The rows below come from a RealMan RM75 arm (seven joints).
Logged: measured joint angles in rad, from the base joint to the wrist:
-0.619 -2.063 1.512 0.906 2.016 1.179 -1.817
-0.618 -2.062 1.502 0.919 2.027 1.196 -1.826
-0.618 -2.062 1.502 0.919 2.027 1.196 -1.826
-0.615 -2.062 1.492 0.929 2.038 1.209 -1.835
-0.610 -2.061 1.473 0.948 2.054 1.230 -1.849
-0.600 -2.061 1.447 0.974 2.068 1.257 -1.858
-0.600 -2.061 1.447 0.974 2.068 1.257 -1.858
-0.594 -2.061 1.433 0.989 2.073 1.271 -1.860
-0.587 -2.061 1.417 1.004 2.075 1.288 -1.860
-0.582 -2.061 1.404 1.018 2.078 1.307 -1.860
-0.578 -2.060 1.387 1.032 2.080 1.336 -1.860
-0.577 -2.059 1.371 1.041 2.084 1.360 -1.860
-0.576 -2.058 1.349 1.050 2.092 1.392 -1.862
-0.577 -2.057 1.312 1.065 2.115 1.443 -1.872
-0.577 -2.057 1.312 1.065 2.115 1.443 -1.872
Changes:
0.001 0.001 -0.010 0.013 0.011 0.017 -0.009
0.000 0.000 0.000 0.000 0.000 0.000 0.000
0.003 0.000 -0.010 0.010 0.011 0.013 -0.009
0.005 0.001 -0.019 0.019 0.016 0.021 -0.014
0.010 0.000 -0.026 0.026 0.014 0.027 -0.009
0.000 0.000 0.000 0.000 0.000 0.000 0.000
0.006 0.000 -0.014 0.015 0.005 0.014 -0.002
0.007 0.000 -0.016 0.015 0.002 0.017 0.000
0.005 0.000 -0.013 0.014 0.003 0.019 0.000
0.004 0.001 -0.017 0.014 0.002 0.029 0.000
0.001 0.001 -0.016 0.009 0.004 0.024 0.000
0.001 0.001 -0.022 0.009 0.008 0.032 -0.002
-0.001 0.001 -0.037 0.015 0.023 0.051 -0.010
0.000 0.000 0.000 0.000 0.000 0.000 0.000

